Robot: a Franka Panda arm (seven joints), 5 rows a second.
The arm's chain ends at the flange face. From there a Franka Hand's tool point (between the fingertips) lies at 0.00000 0.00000 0.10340 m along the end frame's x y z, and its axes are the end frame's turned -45 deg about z.
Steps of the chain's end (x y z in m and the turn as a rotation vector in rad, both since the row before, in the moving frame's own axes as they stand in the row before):
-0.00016, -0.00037, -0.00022, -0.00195, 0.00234, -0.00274
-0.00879, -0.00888, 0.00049, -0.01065, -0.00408, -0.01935
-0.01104, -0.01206, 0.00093, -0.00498, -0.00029, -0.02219
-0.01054, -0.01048, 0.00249, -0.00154, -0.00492, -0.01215
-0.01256, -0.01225, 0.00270, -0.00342, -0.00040, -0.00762
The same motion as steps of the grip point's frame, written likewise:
0.00018, -0.00006, -0.00022, -0.00303, 0.00028, -0.00274
-0.00101, -0.01200, 0.00048, -0.00465, -0.01042, -0.01935
0.00034, -0.01599, 0.00093, -0.00332, -0.00373, -0.02219
-0.00052, -0.01511, 0.00249, 0.00239, -0.00457, -0.01215
-0.00050, -0.01732, 0.00270, -0.00214, -0.00270, -0.00762

